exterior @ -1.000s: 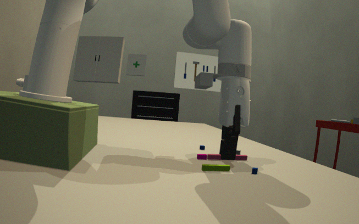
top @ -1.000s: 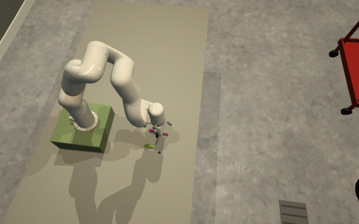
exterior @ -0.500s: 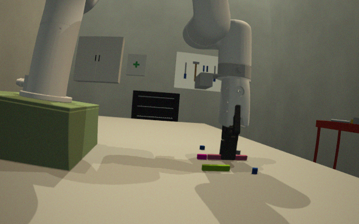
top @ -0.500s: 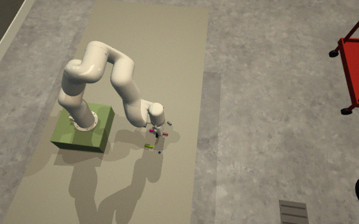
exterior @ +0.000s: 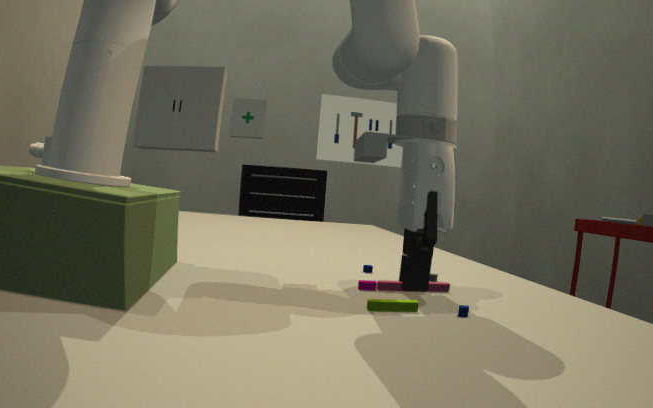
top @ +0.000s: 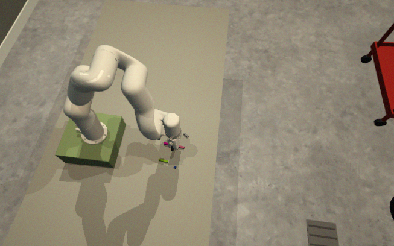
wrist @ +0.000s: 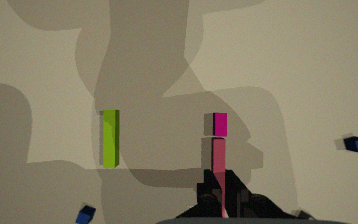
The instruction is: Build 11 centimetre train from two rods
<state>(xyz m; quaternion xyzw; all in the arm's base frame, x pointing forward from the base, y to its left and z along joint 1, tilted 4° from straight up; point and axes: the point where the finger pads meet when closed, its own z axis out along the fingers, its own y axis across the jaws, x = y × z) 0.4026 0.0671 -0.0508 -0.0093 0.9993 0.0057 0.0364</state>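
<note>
Now: the pink rod 20 mm below my hand. Round my hand: grey rod (40 mm ahead, 80 mm to the left, 20 mm below); then magenta rod (60 mm behind, 20 mm below); then lime rod (40 mm behind, 90 mm to the right, 20 mm below).
</note>
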